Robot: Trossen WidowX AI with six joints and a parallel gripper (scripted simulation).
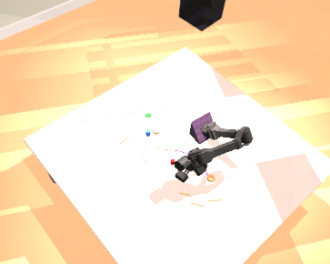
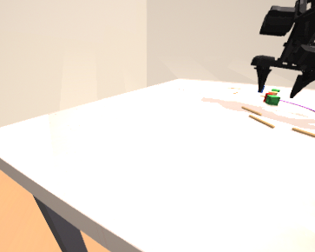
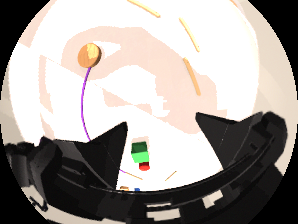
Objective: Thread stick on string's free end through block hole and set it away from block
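My gripper tip is now 30 mm past the green cube, 90 mm to the left of it and 30 mm above it. Also, from my gripper tip: round wooden button 110 mm behind, 90 mm to the left, 40 mm below; then thin wooden stick 70 mm behind, 210 mm to the right, 40 mm below; then red piece 20 mm behind, 120 mm to the right, 30 mm below.
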